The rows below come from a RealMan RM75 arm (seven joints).
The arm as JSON. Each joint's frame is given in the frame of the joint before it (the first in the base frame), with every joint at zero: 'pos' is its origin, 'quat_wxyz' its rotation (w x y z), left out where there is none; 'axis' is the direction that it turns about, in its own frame. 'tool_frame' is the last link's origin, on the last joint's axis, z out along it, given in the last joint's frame.
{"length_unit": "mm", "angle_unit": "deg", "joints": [
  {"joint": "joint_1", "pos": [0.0, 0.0, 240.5], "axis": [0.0, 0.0, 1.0]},
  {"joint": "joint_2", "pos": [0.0, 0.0, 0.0], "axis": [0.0, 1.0, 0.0]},
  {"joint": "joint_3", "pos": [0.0, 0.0, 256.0], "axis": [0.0, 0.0, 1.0]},
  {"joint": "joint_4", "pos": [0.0, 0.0, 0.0], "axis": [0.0, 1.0, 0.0]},
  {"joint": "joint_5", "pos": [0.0, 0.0, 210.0], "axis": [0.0, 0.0, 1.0]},
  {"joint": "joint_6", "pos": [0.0, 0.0, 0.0], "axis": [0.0, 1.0, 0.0]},
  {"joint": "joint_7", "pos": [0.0, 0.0, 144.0], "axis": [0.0, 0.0, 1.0]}
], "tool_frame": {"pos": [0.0, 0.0, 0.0]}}
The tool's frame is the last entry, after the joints.
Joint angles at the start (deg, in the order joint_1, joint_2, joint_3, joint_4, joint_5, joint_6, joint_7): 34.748, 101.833, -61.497, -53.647, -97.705, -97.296, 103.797
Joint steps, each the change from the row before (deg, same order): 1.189, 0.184, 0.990, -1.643, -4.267, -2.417, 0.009; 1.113, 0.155, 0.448, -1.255, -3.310, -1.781, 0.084; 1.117, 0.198, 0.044, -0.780, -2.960, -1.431, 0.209; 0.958, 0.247, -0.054, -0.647, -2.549, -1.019, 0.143
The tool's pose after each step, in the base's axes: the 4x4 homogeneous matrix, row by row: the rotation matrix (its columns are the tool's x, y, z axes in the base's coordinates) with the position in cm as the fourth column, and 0 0 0 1 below. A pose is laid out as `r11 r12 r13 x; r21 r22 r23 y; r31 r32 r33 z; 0 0 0 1`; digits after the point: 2 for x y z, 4 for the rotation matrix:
0.9240 -0.2860 -0.2539 18.70; -0.2610 -0.9568 0.1280 36.61; -0.2795 -0.0520 -0.9587 10.74; 0 0 0 1
0.9441 -0.2585 -0.2045 18.38; -0.2422 -0.9649 0.1017 36.59; -0.2236 -0.0465 -0.9736 10.74; 0 0 0 1
0.9579 -0.2403 -0.1572 18.13; -0.2309 -0.9700 0.0760 36.60; -0.1708 -0.0365 -0.9846 10.59; 0 0 0 1
0.9672 -0.2260 -0.1157 17.92; -0.2207 -0.9737 0.0572 36.64; -0.1255 -0.0298 -0.9916 10.41; 0 0 0 1

